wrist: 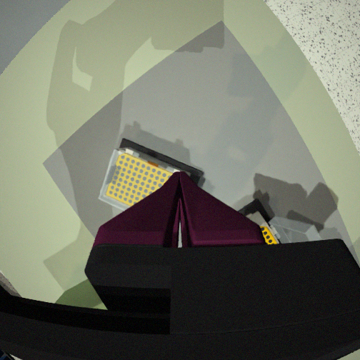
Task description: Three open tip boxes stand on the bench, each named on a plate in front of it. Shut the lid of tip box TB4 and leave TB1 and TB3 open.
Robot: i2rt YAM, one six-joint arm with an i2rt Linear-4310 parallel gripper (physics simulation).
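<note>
A tip box (135, 179) with a yellow perforated rack and clear edges lies left of centre in the wrist view; its right part is hidden behind the fingers. A dark bar (162, 156) runs along its upper side. A second tip box (268, 235) shows partly at the right, with yellow rack, a clear part (295, 230) beside it and a dark piece (256, 207) above it. No name can be read, so I cannot tell which box is TB4, TB1 or TB3. I cannot tell how the left box's lid stands. My gripper (179, 180) is shut and empty, its tips overlapping the left box's right end in view.
The boxes stand on a grey mat (175, 100) on a pale green bench top (25, 130). Speckled floor (325, 40) shows past the bench edge at the upper right. Arm shadows fall over the bench and mat. The dark gripper body covers the bottom of the view.
</note>
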